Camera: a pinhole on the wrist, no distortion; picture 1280 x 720 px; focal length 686.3 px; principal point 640.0 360.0 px. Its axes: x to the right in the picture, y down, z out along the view. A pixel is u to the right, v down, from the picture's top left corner.
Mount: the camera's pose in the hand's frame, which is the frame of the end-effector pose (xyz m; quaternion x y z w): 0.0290 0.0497 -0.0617 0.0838 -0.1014 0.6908 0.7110
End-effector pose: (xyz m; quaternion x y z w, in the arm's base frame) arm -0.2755 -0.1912 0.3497 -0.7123 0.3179 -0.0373 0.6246
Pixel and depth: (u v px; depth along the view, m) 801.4 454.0 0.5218
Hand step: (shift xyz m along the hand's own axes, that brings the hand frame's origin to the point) -0.0542 0.0351 0.4724
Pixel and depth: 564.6 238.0 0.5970
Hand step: 0.1164 -0.1717 0.4998
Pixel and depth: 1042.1 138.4 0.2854
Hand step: 0.1172 0.1342 0.2592
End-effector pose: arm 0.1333 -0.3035 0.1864 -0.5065 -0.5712 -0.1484 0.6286
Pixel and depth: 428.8 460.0 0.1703
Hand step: -0.0019 -0.0443 0.0886
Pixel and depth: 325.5 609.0 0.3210
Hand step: -0.1002 -0.1718 0.2075
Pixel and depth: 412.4 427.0 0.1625
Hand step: 0.0072 -0.0439 0.0808
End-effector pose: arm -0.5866 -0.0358 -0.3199 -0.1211 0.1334 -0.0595 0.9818
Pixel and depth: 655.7 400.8 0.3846
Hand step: -0.0046 -0.0408 0.3114
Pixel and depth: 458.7 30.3 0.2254
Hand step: 0.1293 -0.0696 0.1427
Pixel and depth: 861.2 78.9 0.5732
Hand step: 0.2520 0.0720 0.5446
